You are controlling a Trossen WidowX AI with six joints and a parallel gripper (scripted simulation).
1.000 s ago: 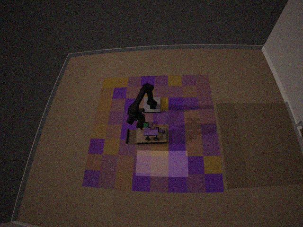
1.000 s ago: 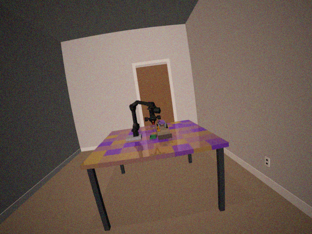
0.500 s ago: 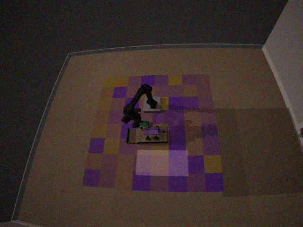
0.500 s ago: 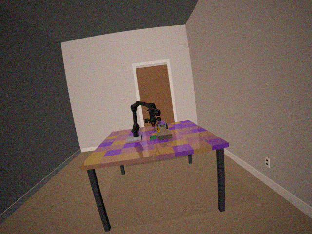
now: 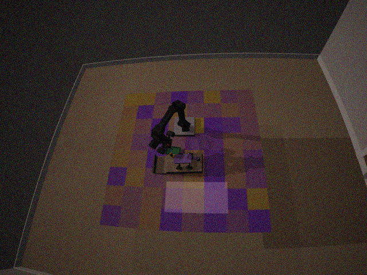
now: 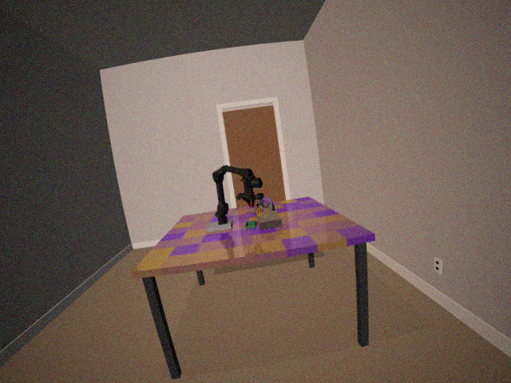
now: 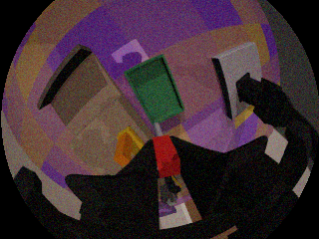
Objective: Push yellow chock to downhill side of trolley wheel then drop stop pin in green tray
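My gripper tip is right at the red-headed stop pin. Also, from my gripper tip: yellow chock (50 mm below, 50 mm ahead, 30 mm to the left); green tray (140 mm below, 20 mm behind); purple-topped trolley (110 mm ahead, 100 mm to the left, 20 mm below).
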